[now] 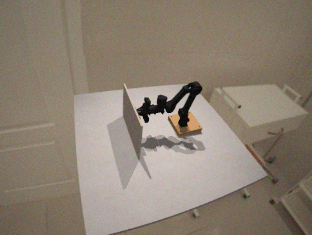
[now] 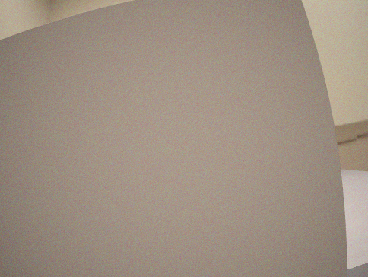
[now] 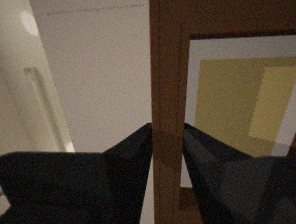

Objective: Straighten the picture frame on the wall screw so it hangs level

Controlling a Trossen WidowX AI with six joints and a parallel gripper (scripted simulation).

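My gripper tip is now 50 mm above the picture frame, 10 mm to the right of it and 10 mm short of it. Round my gripper tip: wall panel 70 mm below, 20 mm ahead.
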